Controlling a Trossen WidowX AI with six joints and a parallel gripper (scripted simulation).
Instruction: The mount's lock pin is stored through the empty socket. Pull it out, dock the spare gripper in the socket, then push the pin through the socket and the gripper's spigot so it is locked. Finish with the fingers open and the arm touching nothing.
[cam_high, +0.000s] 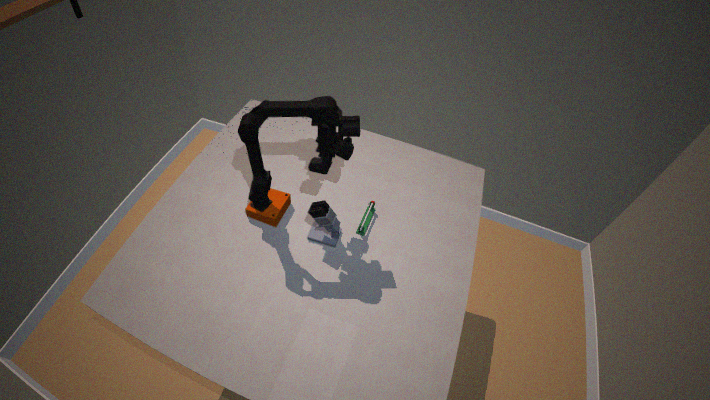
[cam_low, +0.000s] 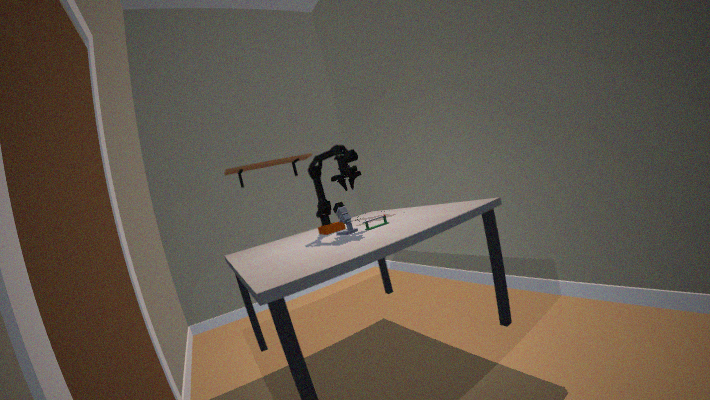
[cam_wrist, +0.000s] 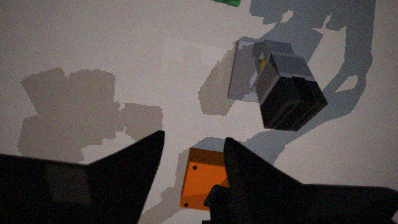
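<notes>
Now: the green pin rest 21 cm below my gripper tip, 16 cm ahead of it and 5 cm to the left of it. From my gripper tip the other things lie so: spare gripper (11 cm below, 10 cm to the right, 6 cm ahead); mount (18 cm below, 9 cm to the right, 8 cm ahead).
</notes>
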